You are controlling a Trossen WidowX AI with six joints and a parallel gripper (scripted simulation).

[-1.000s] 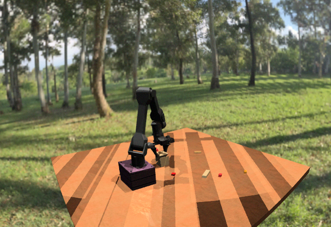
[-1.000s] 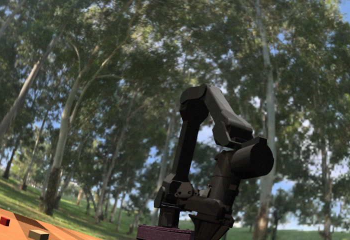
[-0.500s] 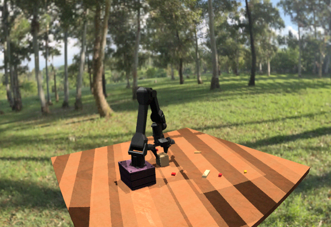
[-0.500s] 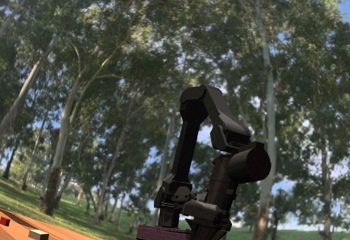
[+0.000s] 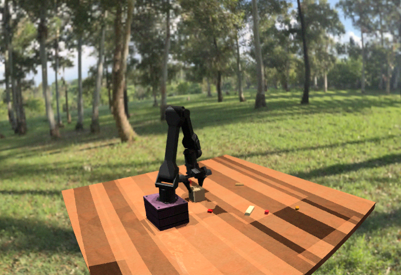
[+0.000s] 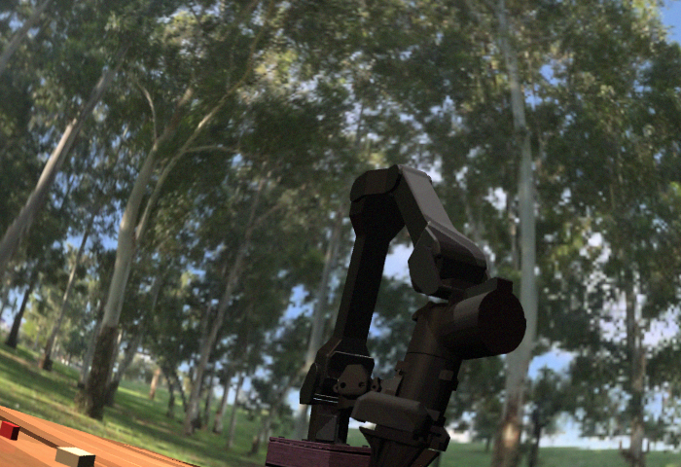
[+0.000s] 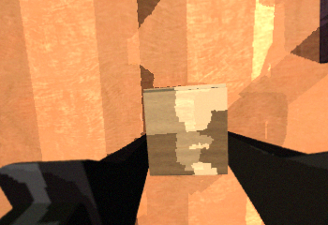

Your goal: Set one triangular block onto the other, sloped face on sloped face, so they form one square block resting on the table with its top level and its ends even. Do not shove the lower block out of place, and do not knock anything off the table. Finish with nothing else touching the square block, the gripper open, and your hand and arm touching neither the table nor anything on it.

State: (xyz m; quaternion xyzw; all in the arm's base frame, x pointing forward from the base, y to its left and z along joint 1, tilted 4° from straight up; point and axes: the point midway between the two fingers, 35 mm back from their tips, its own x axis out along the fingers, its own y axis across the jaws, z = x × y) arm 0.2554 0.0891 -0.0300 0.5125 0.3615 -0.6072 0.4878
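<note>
Right now the triangular block is 10 mm to the left of my gripper tip and 10 mm above it. From my gripper tip the other things lie so: cream bar (310 mm to the right, 40 mm ahead, 30 mm below); flat dark piece (280 mm ahead, 70 mm to the right, 40 mm below); orange cube (500 mm to the right, 180 mm ahead, 40 mm below).
</note>
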